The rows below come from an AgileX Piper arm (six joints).
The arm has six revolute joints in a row. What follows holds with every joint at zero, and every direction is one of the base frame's. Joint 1 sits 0.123 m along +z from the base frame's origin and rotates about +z. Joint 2 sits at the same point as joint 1 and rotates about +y. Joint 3 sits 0.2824 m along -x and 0.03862 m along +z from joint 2 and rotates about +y. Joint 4 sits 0.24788 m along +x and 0.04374 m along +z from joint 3 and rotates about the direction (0.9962, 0, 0.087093). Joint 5 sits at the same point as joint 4 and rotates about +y. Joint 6 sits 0.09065 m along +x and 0.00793 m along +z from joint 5 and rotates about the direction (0.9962, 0, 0.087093). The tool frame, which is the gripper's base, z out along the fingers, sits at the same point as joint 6; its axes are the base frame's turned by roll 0, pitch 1.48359 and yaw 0 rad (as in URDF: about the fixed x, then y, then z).
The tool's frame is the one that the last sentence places.
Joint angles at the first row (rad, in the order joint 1, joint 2, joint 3, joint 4, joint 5, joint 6):
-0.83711, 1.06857, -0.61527, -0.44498, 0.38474, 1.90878
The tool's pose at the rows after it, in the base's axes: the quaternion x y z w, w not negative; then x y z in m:
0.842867 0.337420 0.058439 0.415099 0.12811 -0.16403 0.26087
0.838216 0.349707 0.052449 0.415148 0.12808 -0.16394 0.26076
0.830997 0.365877 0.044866 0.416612 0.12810 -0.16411 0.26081
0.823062 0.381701 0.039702 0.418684 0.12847 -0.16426 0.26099
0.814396 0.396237 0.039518 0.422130 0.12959 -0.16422 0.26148
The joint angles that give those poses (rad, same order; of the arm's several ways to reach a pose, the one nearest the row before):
-0.83744, 1.06857, -0.61526, -0.44237, 0.38479, 1.88275
-0.83744, 1.06858, -0.61528, -0.43960, 0.38608, 1.85134
-0.83857, 1.06884, -0.61528, -0.43777, 0.38388, 1.81034
-0.84030, 1.06919, -0.61525, -0.42793, 0.37730, 1.76356
-0.84204, 1.06946, -0.61526, -0.40324, 0.36331, 1.70848

